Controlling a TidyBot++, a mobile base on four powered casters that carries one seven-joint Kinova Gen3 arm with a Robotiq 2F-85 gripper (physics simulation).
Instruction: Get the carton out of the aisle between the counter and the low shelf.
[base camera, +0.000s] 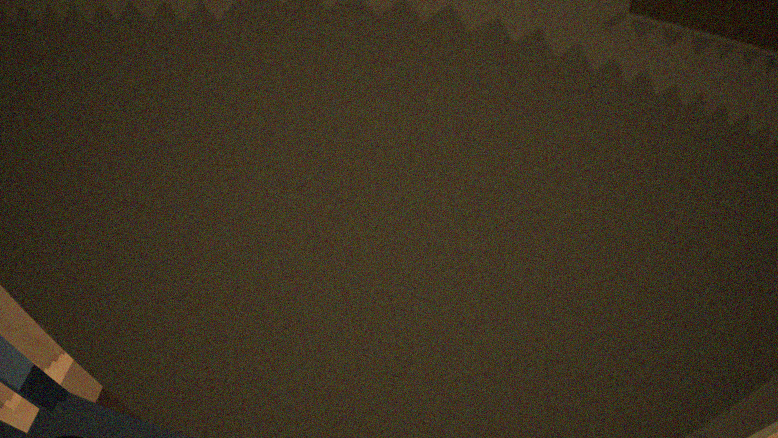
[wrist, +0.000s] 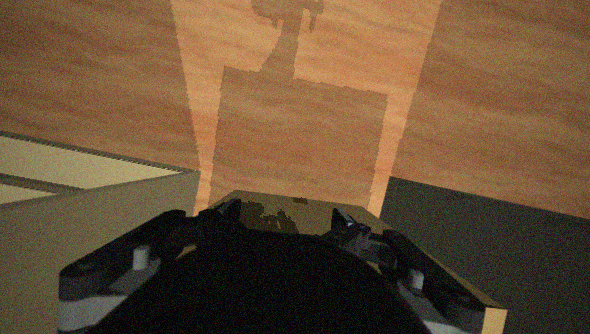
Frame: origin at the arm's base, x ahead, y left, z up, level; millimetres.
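Where they show: gripper, fingertip midpoint: (wrist: 286, 213).
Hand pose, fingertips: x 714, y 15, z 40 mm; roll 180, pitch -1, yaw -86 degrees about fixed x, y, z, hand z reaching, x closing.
Note:
After its pixels a point has its place.
The carton (wrist: 315, 215) {y -74, x 623, z -235 mm} shows in the wrist view as a shaded khaki surface below and between my fingertips, with a lit tan edge at the lower right. My gripper (wrist: 286, 213) {y 15, x 714, z 40 mm} is open, with no object between its fingers. Whether the fingertips touch the carton cannot be told. In the base camera view a dim brown surface (base camera: 381, 217) {y 4, x 160, z -104 mm}, which looks like the carton's side very close up, fills most of the picture. The black gripper body hides the carton's nearer part in the wrist view.
An olive unit (wrist: 100, 225) {y 310, x 598, z -94 mm} with cream panels stands on the left in the wrist view, and a dark grey block (wrist: 480, 250) {y -346, x 658, z -87 mm} on the right. Which is counter or shelf is unclear. Wood-grain floor (wrist: 300, 130) {y -4, x 857, z -396 mm} with shadows runs between and beyond them. Floor (base camera: 32, 337) {y 437, x 218, z -396 mm} also shows at the base view's lower left.

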